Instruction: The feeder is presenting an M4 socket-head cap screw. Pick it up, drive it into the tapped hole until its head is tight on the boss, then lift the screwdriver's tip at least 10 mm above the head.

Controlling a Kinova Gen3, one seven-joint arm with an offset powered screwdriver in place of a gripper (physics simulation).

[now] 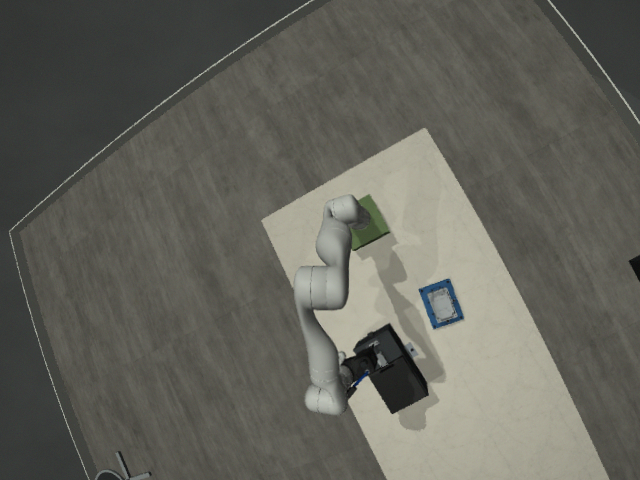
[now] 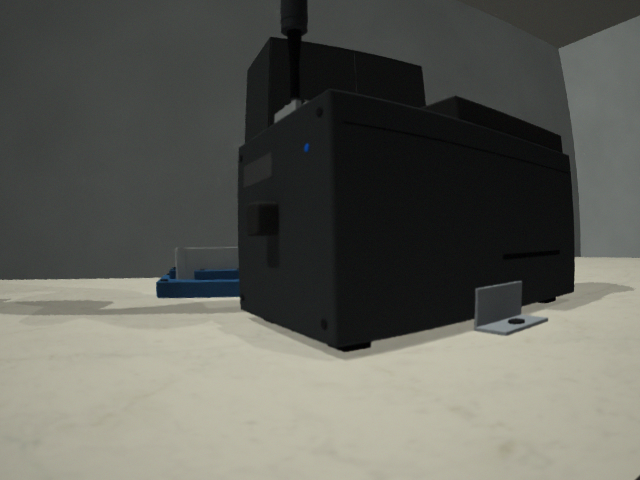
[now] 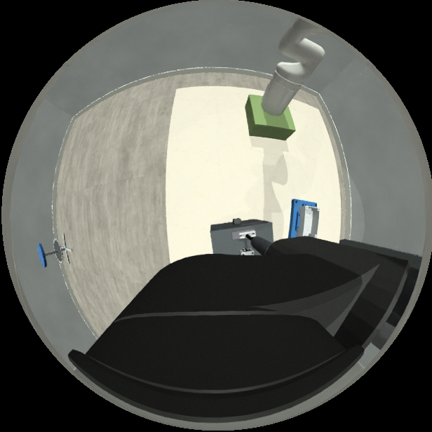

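My screwdriver (image 2: 295,97) (image 3: 248,237) stands upright over the black feeder (image 1: 399,387) (image 2: 439,206) (image 3: 224,246). Its thin dark bit reaches down to the small light metal block (image 2: 287,110) on the feeder's top and appears to meet it. The cap screw cannot be made out at the bit's tip, so whether the bit holds one cannot be told. The light grey housing (image 1: 443,303) (image 2: 206,262) (image 3: 308,219) sits in the blue fixture (image 1: 428,311) (image 2: 199,288) (image 3: 295,217), apart from the feeder. The tapped hole and its boss are too small to tell.
The arm (image 1: 321,343) curves from the green block (image 1: 374,228) (image 3: 269,131) along the table's edge. A small grey angle bracket (image 1: 411,349) (image 2: 497,304) stands beside the feeder's side. A blue-topped stool (image 3: 42,255) is on the floor.
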